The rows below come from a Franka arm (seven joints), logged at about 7 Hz.
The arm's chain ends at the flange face. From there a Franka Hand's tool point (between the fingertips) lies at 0.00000 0.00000 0.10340 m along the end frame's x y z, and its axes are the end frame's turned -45 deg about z.
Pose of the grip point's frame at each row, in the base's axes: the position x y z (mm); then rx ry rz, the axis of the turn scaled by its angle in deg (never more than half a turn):
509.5 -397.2 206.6 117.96 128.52 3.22
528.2 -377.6 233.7 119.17 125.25 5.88
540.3 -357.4 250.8 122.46 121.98 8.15
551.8 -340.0 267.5 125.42 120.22 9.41
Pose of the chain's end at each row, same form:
499.6 -393.3 309.4 159.20 74.08 6.24
514.2 -374.0 336.1 159.73 70.87 9.59
524.6 -355.4 353.0 162.03 66.74 11.72
536.3 -339.9 369.7 164.35 64.03 12.38

